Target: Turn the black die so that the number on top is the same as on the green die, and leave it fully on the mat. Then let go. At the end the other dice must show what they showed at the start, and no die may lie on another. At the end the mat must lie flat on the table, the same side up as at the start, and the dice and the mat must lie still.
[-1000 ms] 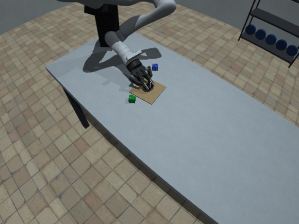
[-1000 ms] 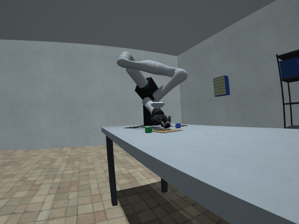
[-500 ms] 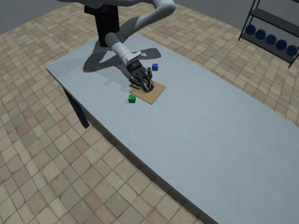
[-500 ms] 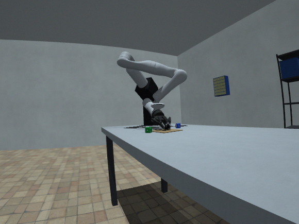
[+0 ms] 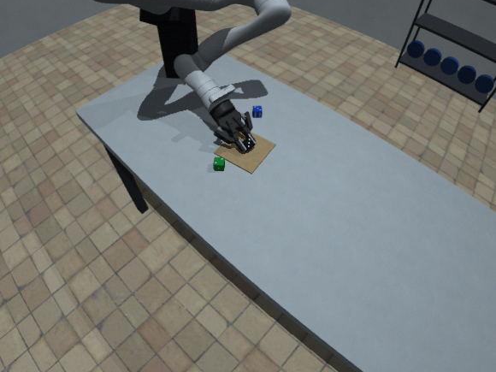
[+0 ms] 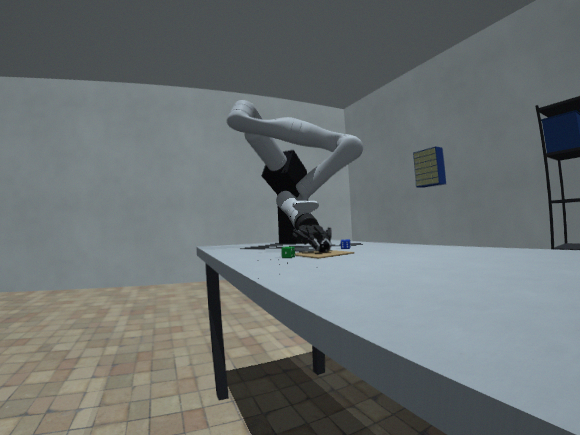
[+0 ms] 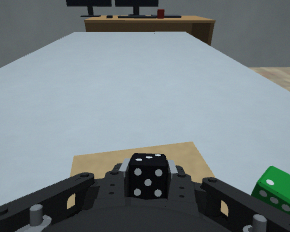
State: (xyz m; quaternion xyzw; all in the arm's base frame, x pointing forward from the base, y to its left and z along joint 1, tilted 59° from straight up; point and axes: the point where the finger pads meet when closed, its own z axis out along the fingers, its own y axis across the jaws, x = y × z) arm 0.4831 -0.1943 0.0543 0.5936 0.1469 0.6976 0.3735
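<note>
The black die lies right at my hand. The rest, counted from my hand: tan mat 3 cm below; blue die 3 cm behind, 16 cm to the left, 1 cm below; green die 4 cm behind, 10 cm to the right, 1 cm below.
</note>
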